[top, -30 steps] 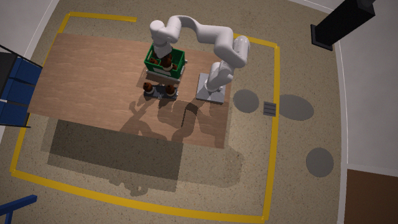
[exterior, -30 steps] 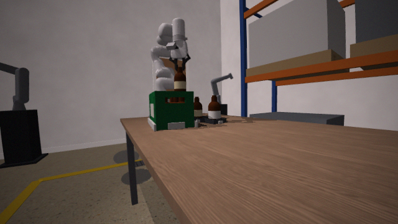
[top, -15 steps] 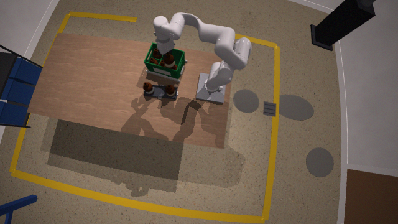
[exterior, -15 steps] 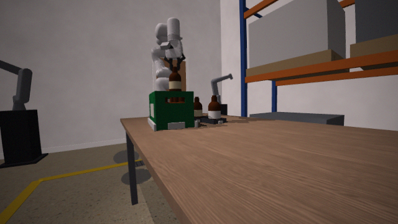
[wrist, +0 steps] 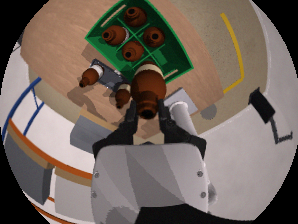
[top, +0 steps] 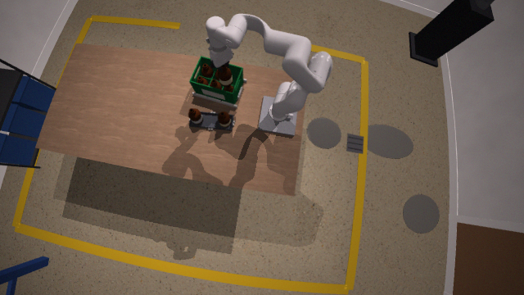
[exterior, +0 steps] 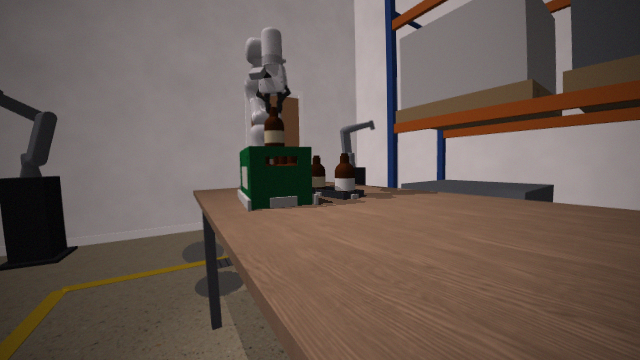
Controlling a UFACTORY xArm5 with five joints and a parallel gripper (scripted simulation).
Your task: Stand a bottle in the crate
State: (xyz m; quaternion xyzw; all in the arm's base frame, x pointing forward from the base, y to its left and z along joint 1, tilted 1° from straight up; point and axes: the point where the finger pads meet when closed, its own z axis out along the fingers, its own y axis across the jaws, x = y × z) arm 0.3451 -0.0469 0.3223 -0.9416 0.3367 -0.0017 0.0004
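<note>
Right now the bottle is 8 cm below my hand. The rest, counted from my hand: tray 32 cm below, 20 cm to the left, 6 cm ahead; then green crate 25 cm below, 7 cm ahead, 4 cm to the right.
</note>
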